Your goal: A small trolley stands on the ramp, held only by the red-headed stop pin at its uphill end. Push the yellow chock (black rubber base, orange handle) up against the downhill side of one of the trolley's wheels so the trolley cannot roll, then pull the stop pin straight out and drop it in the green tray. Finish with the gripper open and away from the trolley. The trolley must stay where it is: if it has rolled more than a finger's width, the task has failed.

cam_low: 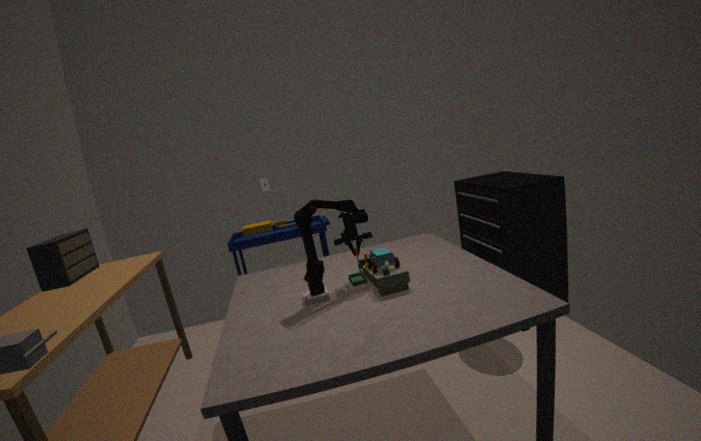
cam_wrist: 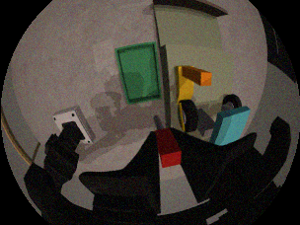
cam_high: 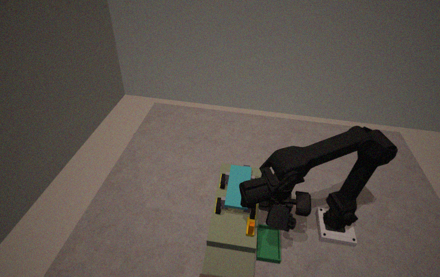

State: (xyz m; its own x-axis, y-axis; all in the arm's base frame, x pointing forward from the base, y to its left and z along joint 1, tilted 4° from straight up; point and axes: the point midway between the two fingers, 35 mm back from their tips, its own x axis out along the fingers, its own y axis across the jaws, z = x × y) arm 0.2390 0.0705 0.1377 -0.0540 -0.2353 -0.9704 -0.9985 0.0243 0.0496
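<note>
The green tray is 1 cm behind my gripper tip, 3 cm to the left of it and 15 cm below it. Round my gripper tip: yellow chock: 5 cm ahead, 2 cm to the left, 6 cm below; red-headed stop pin: right at my gripper tip; trolley: 10 cm ahead, 8 cm to the right, 3 cm below.
</note>
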